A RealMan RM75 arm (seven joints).
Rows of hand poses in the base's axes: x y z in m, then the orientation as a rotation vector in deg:
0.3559, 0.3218, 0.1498, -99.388, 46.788, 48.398
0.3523, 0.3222, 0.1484, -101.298, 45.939, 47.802
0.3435, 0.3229, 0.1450, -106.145, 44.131, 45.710
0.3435, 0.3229, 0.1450, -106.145, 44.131, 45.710
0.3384, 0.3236, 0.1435, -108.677, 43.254, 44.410
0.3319, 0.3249, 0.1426, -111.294, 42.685, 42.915
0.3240, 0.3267, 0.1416, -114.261, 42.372, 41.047
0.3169, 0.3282, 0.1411, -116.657, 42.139, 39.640
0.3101, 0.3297, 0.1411, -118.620, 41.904, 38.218
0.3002, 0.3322, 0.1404, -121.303, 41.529, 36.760
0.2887, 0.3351, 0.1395, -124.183, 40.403, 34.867
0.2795, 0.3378, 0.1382, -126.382, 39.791, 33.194
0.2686, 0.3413, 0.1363, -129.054, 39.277, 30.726
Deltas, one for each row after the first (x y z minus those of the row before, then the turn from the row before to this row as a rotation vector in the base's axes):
-0.0036, 0.0004, -0.0014, -1.207, -1.016, 1.031
-0.0088, 0.0007, -0.0034, -3.328, -2.733, 2.168
0.0000, 0.0000, 0.0000, 0.000, 0.000, 0.000
-0.0051, 0.0007, -0.0015, -1.816, -1.497, 1.009
-0.0065, 0.0013, -0.0009, -2.059, -1.469, 0.797
-0.0079, 0.0018, -0.0010, -2.514, -1.602, 0.654
-0.0071, 0.0015, -0.0005, -2.053, -1.180, 0.568
-0.0068, 0.0015, 0.0000, -1.692, -1.155, 0.391
-0.0099, 0.0025, -0.0007, -2.284, -1.220, 0.759
-0.0115, 0.0029, -0.0009, -2.214, -1.777, 1.135
-0.0092, 0.0027, -0.0013, -1.822, -1.398, 0.640
-0.0109, 0.0035, -0.0019, -2.355, -1.891, 0.501

